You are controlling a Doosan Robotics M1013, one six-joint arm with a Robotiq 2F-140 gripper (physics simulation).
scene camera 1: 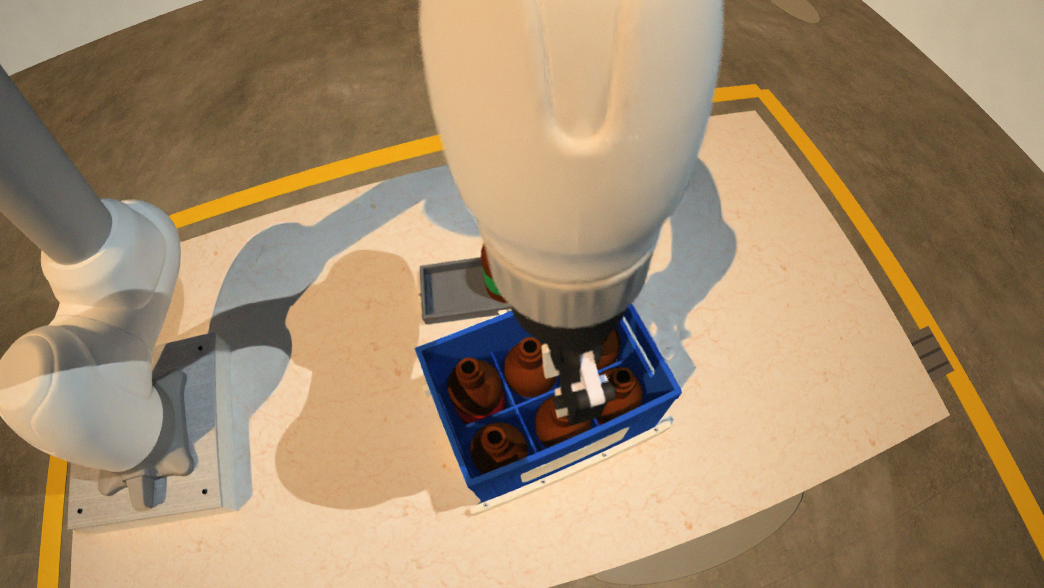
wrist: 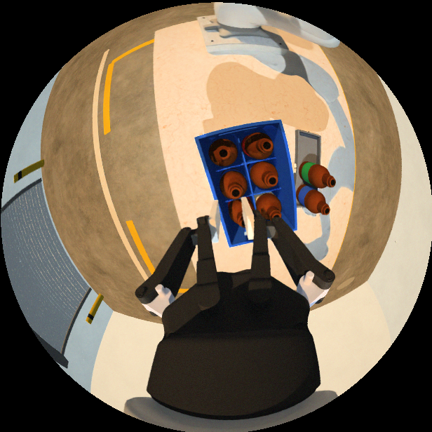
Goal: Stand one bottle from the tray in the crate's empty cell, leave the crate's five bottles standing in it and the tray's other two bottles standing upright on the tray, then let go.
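Pixels of known places: gripper, fingertip midpoint: (scene camera 1: 565,390); arm's base, origin of the base link: (scene camera 1: 144,432).
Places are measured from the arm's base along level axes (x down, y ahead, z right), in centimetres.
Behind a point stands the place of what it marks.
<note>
The blue crate (scene camera 1: 445,409) @(x -5.3, y 51.3, z 13.1 cm) (wrist: 288,150) has six cells, each with a brown bottle standing in it, among them a red-labelled bottle (scene camera 1: 474,392) @(x -6.1, y 55.5, z 12.4 cm) (wrist: 256,145) and an unlabelled-looking bottle (scene camera 1: 498,447) @(x -9.8, y 56.0, z 21.3 cm) (wrist: 223,152). The grey tray (scene camera 1: 452,293) @(x 5.9, y 57.4, z -9.9 cm) (wrist: 307,143) holds a green-labelled bottle (scene camera 1: 490,283) @(x 1.1, y 63.5, z -6.5 cm) (wrist: 314,174) and a blue-labelled bottle (wrist: 312,198), both upright; the arm hides the blue-labelled one in the scene view. My gripper (scene camera 1: 573,381) @(x -20.3, y 63.9, z 20.7 cm) (wrist: 230,207) is part-open and empty, above the crate. Its fingers partly hide bottles at one end of the crate.
The white arm (scene camera 1: 577,197) @(x -56.1, y 60.4, z 26.1 cm) covers the upper middle of the scene view. The robot base plate (scene camera 1: 204,438) @(x 0.8, y 11.6, z 3.9 cm) is at the left. A pale strip (scene camera 1: 573,467) @(x 3.4, y 64.9, z 24.5 cm) runs along the crate's front side. The tray stands close behind the crate on the light table top (scene camera 1: 789,292) @(x 6.4, y 113.9, z 11.4 cm).
</note>
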